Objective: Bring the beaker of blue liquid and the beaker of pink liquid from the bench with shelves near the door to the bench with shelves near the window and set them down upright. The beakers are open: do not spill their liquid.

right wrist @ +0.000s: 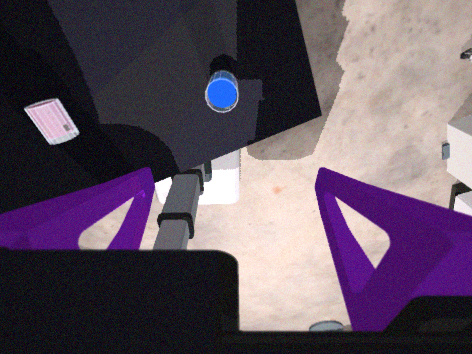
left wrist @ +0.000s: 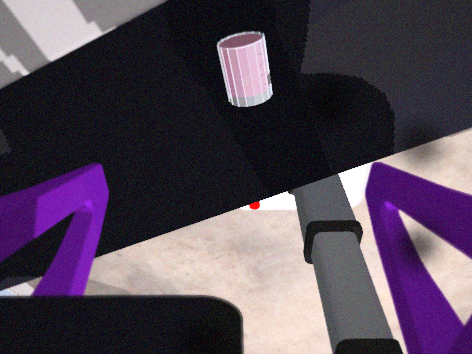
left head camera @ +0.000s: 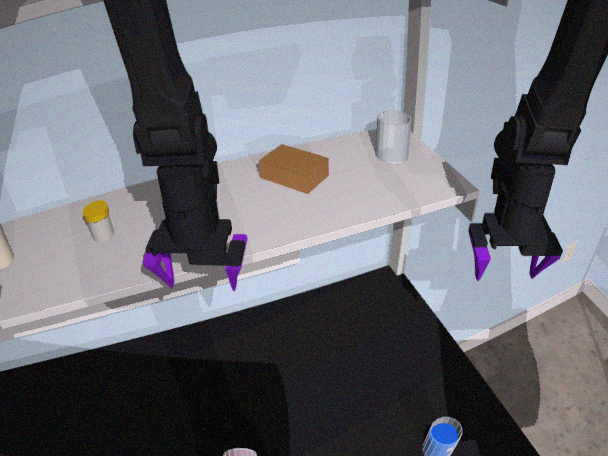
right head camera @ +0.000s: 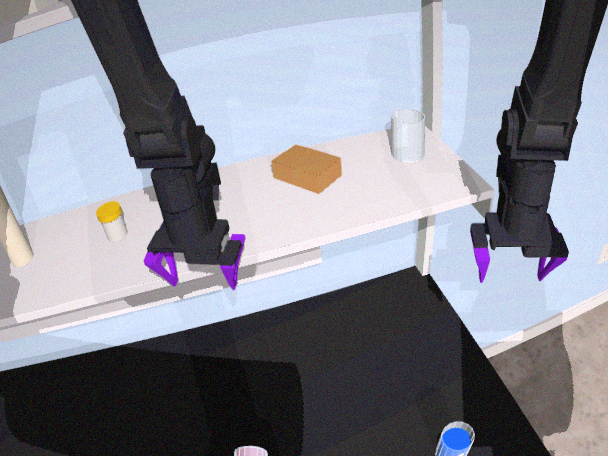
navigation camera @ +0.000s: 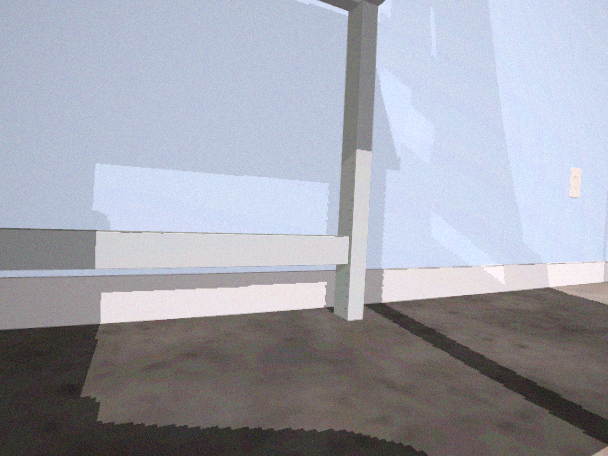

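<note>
The beaker of blue liquid (left head camera: pixel 443 436) (right head camera: pixel 455 440) (right wrist: pixel 222 92) stands upright on the black bench top (left head camera: pixel 350 350) (right head camera: pixel 370 350) (left wrist: pixel 150 150) (right wrist: pixel 165 100), near its right end. The beaker of pink liquid (left head camera: pixel 240 452) (right head camera: pixel 251 451) (left wrist: pixel 245 70) (right wrist: pixel 52 121) stands upright to its left, cut off at the bottom edge of both head views. My left gripper (left head camera: pixel 203 287) (right head camera: pixel 204 286) (left wrist: pixel 236 177) is open and empty, raised above the bench and away from the pink beaker. My right gripper (left head camera: pixel 505 278) (right head camera: pixel 510 280) (right wrist: pixel 234 176) is open and empty, raised high, apart from the blue beaker.
A white shelf (left head camera: pixel 320 220) (right head camera: pixel 340 215) above the bench holds a brown box (left head camera: pixel 294 169) (right head camera: pixel 306 169), an empty glass beaker (left head camera: pixel 393 137) (right head camera: pixel 408 136) and a yellow-lidded jar (left head camera: pixel 98 221) (right head camera: pixel 112 221). In the navigation view, a bench leg (navigation camera: pixel 356 200) and crossbar (navigation camera: pixel 220 249) stand before the wall.
</note>
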